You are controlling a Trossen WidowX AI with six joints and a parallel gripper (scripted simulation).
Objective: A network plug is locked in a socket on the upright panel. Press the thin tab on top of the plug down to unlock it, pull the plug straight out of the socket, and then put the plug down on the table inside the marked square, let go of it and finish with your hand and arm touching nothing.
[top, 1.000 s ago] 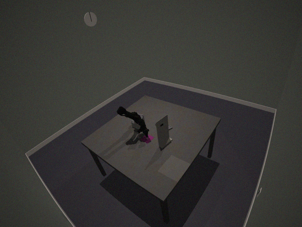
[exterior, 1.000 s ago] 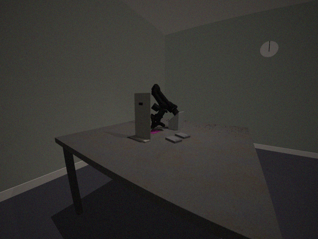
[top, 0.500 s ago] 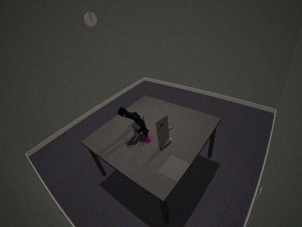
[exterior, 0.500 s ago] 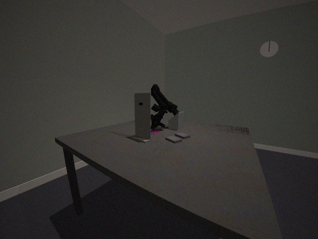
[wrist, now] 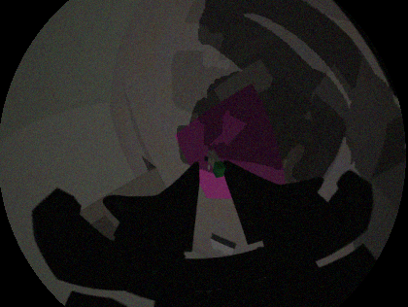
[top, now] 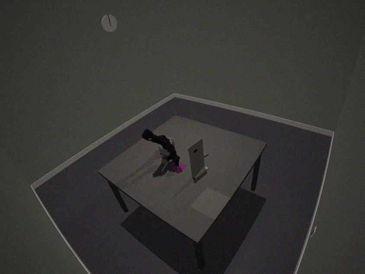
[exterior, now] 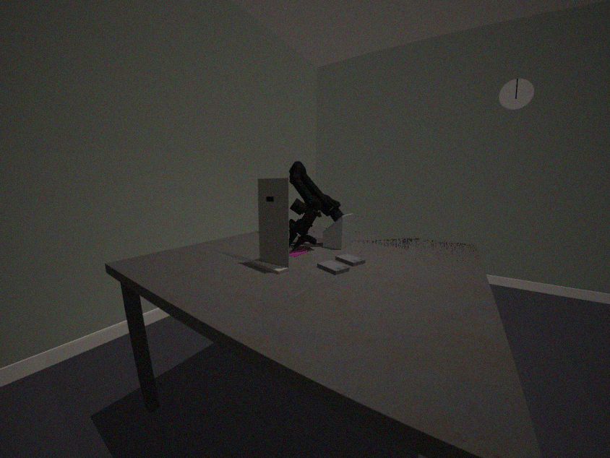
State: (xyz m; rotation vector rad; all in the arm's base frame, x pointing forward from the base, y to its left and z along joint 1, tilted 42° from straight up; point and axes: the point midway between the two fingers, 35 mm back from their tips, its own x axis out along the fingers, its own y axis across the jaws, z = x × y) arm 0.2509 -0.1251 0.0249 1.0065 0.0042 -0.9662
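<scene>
My gripper tip is 1 cm past the magenta marked square and 2 cm above it. Round my gripper tip: upright panel (20 cm ahead, 7 cm to the left, 14 cm above).
</scene>
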